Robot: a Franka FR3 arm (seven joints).
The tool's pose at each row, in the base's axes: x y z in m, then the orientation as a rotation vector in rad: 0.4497, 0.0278, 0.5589, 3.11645, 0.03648, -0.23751; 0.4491, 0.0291, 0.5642, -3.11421, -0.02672, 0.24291; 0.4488, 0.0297, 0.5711, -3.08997, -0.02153, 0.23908; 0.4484, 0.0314, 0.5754, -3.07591, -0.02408, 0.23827; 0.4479, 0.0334, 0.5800, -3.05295, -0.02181, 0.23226; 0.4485, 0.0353, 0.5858, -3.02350, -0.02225, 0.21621; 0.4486, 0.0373, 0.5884, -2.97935, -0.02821, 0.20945; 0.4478, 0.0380, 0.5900, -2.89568, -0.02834, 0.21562; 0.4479, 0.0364, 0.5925, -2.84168, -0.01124, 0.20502
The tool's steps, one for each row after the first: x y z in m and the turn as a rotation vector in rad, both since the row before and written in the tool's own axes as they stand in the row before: -0.0014, -0.0012, -0.0052, 0.03412, -0.00321, 0.00362; -0.0014, -0.0007, -0.0068, 0.02467, 0.00149, 0.00129; -0.0010, -0.0019, -0.0041, 0.01389, -0.00012, -0.00279; -0.0012, -0.0023, -0.0044, 0.02338, 0.00297, -0.00052; -0.0002, -0.0024, -0.0057, 0.03034, 0.00926, -0.00310; -0.0002, -0.0023, -0.0024, 0.04403, 0.00249, -0.00748; -0.0010, -0.0009, -0.0013, 0.08287, -0.00746, -0.00581; -0.0003, 0.0010, -0.0028, 0.05535, 0.00642, 0.00679
